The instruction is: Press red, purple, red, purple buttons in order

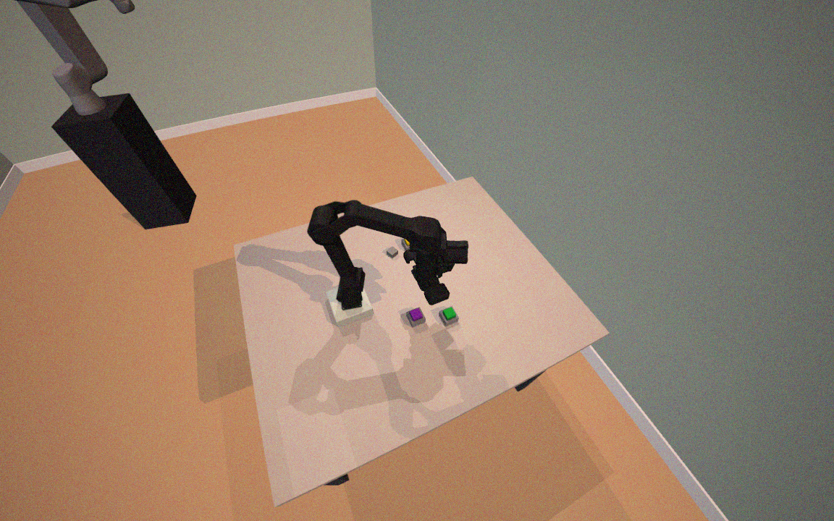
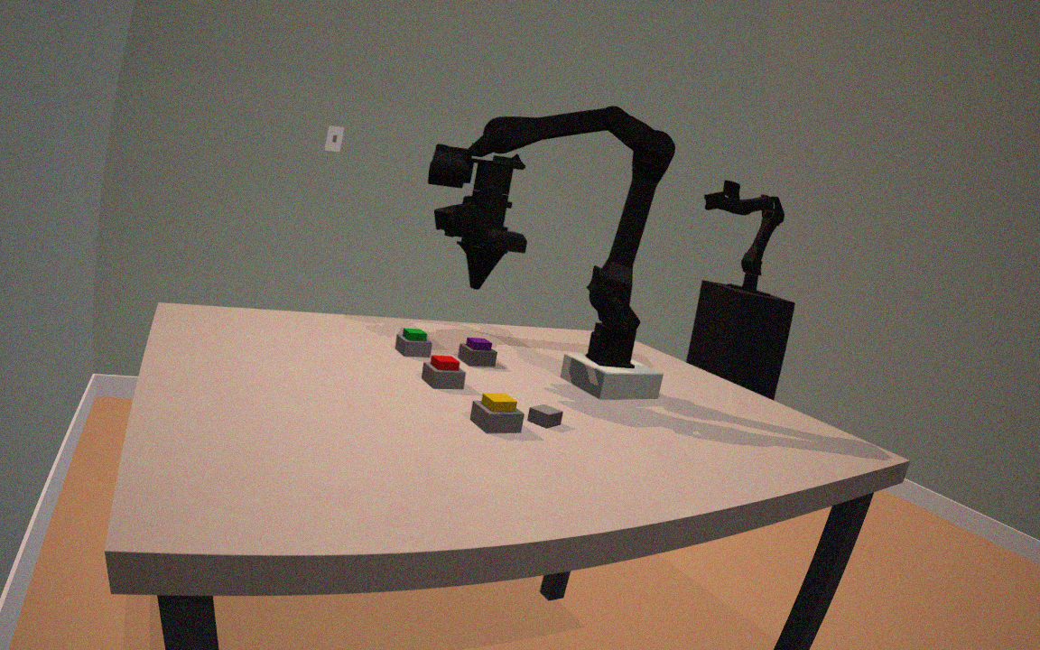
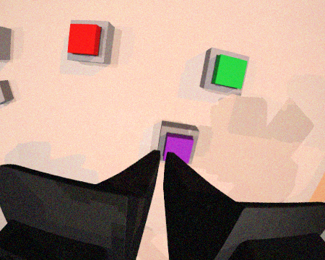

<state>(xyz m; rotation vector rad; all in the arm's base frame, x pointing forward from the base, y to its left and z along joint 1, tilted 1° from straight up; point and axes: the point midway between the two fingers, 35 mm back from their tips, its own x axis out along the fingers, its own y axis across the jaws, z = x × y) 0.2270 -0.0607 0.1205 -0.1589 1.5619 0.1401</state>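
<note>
Right now the red button is 60 mm ahead of my gripper tip, 120 mm to the left of it and 100 mm below it. Round my gripper tip: small grey block 50 mm behind, 260 mm to the left, 120 mm below; then green button 80 mm ahead, 50 mm to the right, 100 mm below; then purple button 30 mm behind, 30 mm to the right, 100 mm below.
</note>
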